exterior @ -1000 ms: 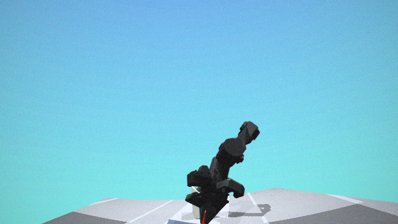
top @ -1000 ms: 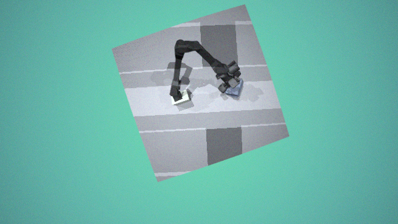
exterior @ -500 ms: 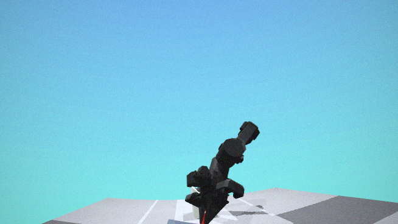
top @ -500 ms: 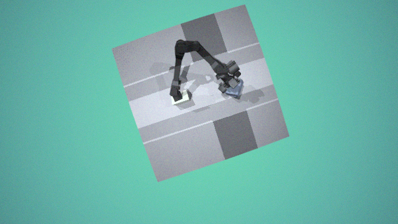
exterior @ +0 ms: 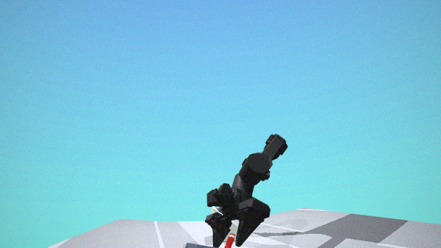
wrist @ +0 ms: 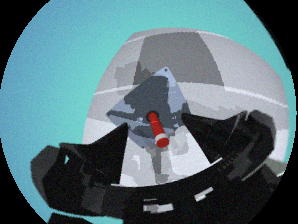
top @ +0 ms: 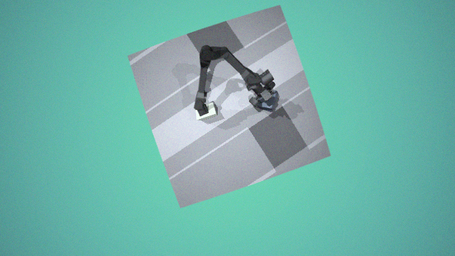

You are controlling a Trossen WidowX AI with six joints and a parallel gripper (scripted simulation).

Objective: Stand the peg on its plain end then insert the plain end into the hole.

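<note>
My gripper tip is 1 cm past the red peg, 1 cm to the right of it and 1 cm below it. The rest, counted from my gripper tip: sloped blue-grey panel: 2 cm ahead, 2 cm to the right, 4 cm below.
</note>
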